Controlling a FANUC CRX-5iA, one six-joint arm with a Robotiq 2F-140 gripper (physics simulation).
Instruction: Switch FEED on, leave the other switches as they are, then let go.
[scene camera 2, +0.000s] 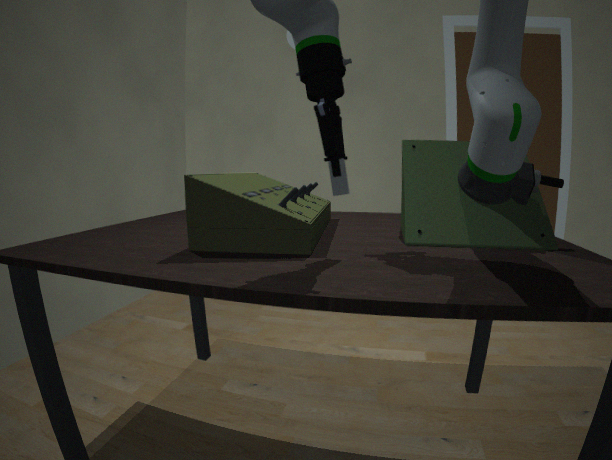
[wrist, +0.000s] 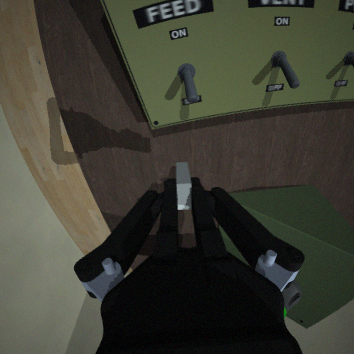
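Where they show: gripper, fingertip midpoint: (scene camera 2: 341, 194) (wrist: 181, 171); arm's base at its link origin: (scene camera 2: 486, 181).
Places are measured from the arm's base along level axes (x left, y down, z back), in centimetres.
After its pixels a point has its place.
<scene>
The green sloped switch panel (scene camera 2: 250, 225) @[x 33.6, y 8.4, z -47.2 cm] (wrist: 230, 50) @[x 20.5, y 4.8, z -46.9 cm] stands on the table. In the wrist view the FEED lever (wrist: 189, 84) @[x 25.2, y 2.5, z -42.6 cm] points down to its OFF label. The VENT lever (wrist: 286, 70) @[x 14.0, y 2.8, z -45.4 cm] also leans toward OFF, and part of a third lever (wrist: 350, 58) @[x 2.8, y 4.4, z -49.4 cm] shows at the right edge. In the scene view the levers overlap and their labels are too small to read. My gripper (scene camera 2: 340, 184) @[x 25.7, y 2.8, z -31.2 cm] (wrist: 181, 171) @[x 25.7, y 2.8, z -31.2 cm] is shut and empty. It hangs above the table, off the panel's lower edge and apart from the levers. In the wrist view it is below the FEED lever.
A larger green sloped block (scene camera 2: 435, 200) @[x 6.7, y 4.8, z -13.0 cm] (wrist: 300, 210) @[x 0.5, y 5.6, z -21.4 cm] stands on the table (scene camera 2: 350, 295) @[x 48.7, y 14.1, z -23.2 cm] (wrist: 240, 150) @[x 13.7, y 14.1, z -30.3 cm], with the arm's base mounted on it. The table's edge and the wooden floor (scene camera 2: 300, 370) (wrist: 20, 100) lie to the left in the wrist view.
</scene>
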